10 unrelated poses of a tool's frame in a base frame.
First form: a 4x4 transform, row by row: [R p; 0 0 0 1], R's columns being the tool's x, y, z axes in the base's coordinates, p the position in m. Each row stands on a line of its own.
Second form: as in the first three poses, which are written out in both.
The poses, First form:
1:
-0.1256, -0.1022, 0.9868, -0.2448
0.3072, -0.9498, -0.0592, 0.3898
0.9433, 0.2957, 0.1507, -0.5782
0, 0, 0, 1
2:
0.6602, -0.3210, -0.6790, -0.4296
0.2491, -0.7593, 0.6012, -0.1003
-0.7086, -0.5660, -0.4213, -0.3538
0, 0, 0, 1
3:
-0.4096, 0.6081, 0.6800, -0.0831
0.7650, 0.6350, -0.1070, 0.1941
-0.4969, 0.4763, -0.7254, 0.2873
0, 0, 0, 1
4:
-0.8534, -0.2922, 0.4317, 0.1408
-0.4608, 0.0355, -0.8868, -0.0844
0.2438, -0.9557, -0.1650, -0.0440
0, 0, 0, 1
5:
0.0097, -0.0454, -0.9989, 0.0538
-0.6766, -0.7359, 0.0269, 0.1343
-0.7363, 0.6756, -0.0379, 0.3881
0, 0, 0, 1
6:
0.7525, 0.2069, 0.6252, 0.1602
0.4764, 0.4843, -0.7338, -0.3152
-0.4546, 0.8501, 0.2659, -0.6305
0, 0, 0, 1
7:
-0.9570, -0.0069, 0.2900, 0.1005
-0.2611, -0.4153, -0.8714, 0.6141
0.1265, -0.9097, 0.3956, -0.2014
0, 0, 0, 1
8:
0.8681, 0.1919, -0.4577, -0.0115
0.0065, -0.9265, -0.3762, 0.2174
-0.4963, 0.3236, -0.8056, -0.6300
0, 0, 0, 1
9:
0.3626, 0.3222, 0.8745, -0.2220
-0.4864, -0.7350, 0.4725, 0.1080
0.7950, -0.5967, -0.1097, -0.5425
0, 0, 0, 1
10:
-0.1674, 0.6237, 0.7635, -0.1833
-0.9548, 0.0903, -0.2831, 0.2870
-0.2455, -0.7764, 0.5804, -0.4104
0, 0, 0, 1
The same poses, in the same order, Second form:
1: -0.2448, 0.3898, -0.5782; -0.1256, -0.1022, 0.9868; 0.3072, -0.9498, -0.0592; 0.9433, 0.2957, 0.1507
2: -0.4296, -0.1003, -0.3538; 0.6602, -0.3210, -0.6790; 0.2491, -0.7593, 0.6012; -0.7086, -0.5660, -0.4213
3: -0.0831, 0.1941, 0.2873; -0.4096, 0.6081, 0.6800; 0.7650, 0.6350, -0.1070; -0.4969, 0.4763, -0.7254
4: 0.1408, -0.0844, -0.0440; -0.8534, -0.2922, 0.4317; -0.4608, 0.0355, -0.8868; 0.2438, -0.9557, -0.1650
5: 0.0538, 0.1343, 0.3881; 0.0097, -0.0454, -0.9989; -0.6766, -0.7359, 0.0269; -0.7363, 0.6756, -0.0379
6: 0.1602, -0.3152, -0.6305; 0.7525, 0.2069, 0.6252; 0.4764, 0.4843, -0.7338; -0.4546, 0.8501, 0.2659
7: 0.1005, 0.6141, -0.2014; -0.9570, -0.0069, 0.2900; -0.2611, -0.4153, -0.8714; 0.1265, -0.9097, 0.3956
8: -0.0115, 0.2174, -0.6300; 0.8681, 0.1919, -0.4577; 0.0065, -0.9265, -0.3762; -0.4963, 0.3236, -0.8056
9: -0.2220, 0.1080, -0.5425; 0.3626, 0.3222, 0.8745; -0.4864, -0.7350, 0.4725; 0.7950, -0.5967, -0.1097
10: -0.1833, 0.2870, -0.4104; -0.1674, 0.6237, 0.7635; -0.9548, 0.0903, -0.2831; -0.2455, -0.7764, 0.5804
